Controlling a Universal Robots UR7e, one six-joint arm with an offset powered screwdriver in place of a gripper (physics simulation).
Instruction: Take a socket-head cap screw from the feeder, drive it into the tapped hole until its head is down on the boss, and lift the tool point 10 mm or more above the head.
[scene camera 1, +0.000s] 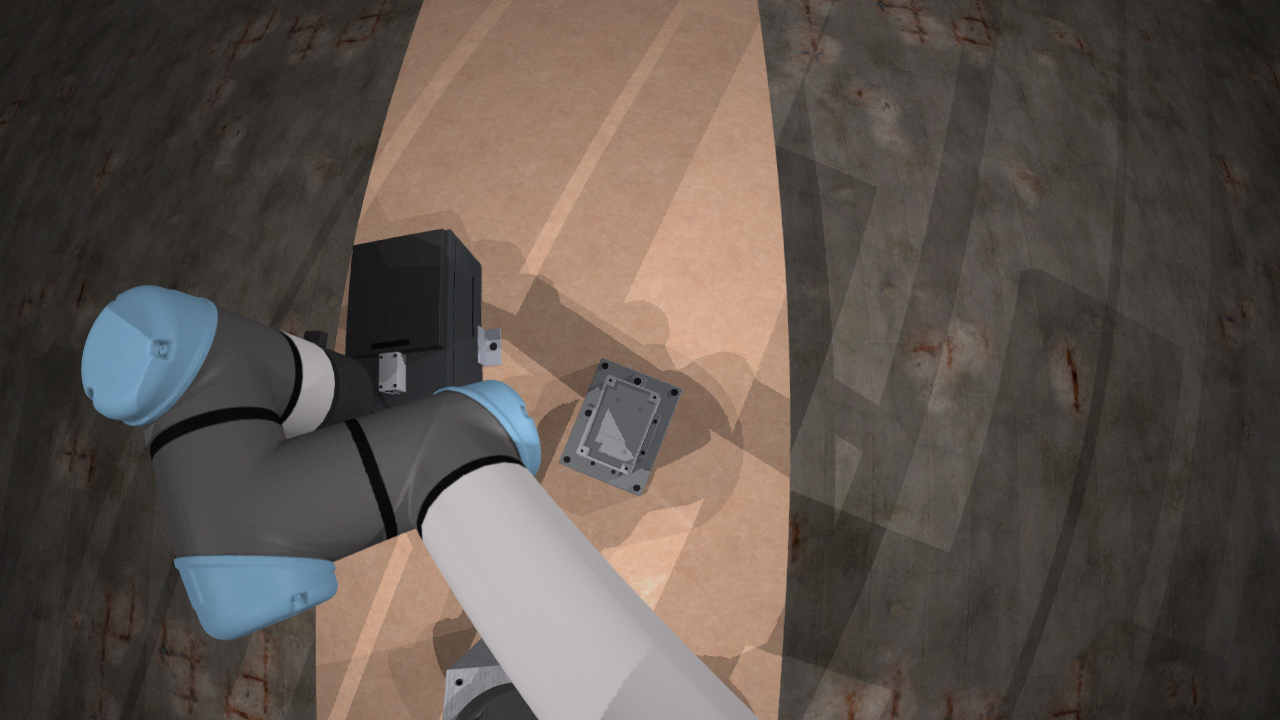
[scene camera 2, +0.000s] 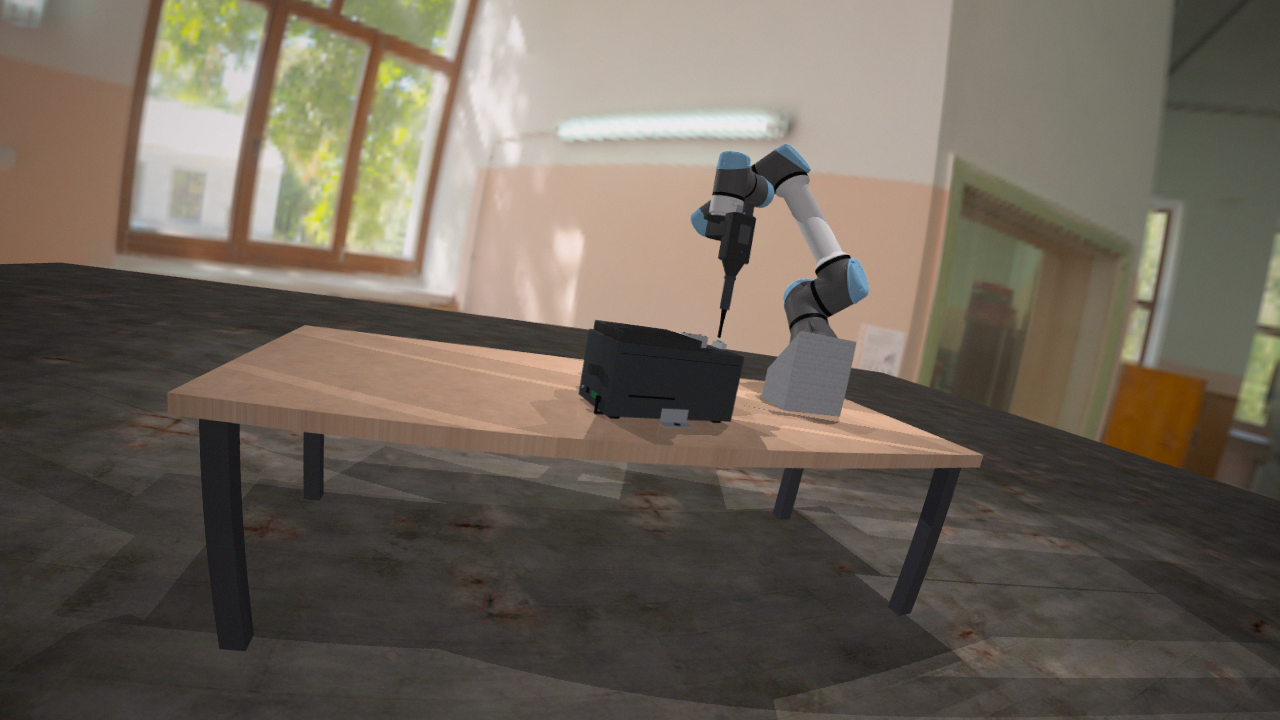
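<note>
The black screw feeder (scene camera 1: 398, 291) (scene camera 2: 662, 385) stands on the table. My screwdriver (scene camera 2: 721, 334) points down, its thin tip at or just above small light parts at the feeder's right end in scene camera 2; contact cannot be told. Whether a screw is on the tip is too small to see. In scene camera 1 the arm hides the tool tip. A grey plate (scene camera 1: 653, 438) carries a rectangular open housing (scene camera 1: 644, 433) with small dark holes around its rim, right of the feeder in scene camera 1. Which hole is the tapped one cannot be told.
The wooden table (scene camera 1: 707, 223) (scene camera 2: 375, 367) carries everything. The arm's light upper link (scene camera 1: 554, 582) (scene camera 2: 819, 228) reaches up from the grey pedestal (scene camera 2: 810, 376). A light bracket (scene camera 1: 489, 345) stands at the feeder's side; a silver block (scene camera 1: 392, 371) sits on its front part.
</note>
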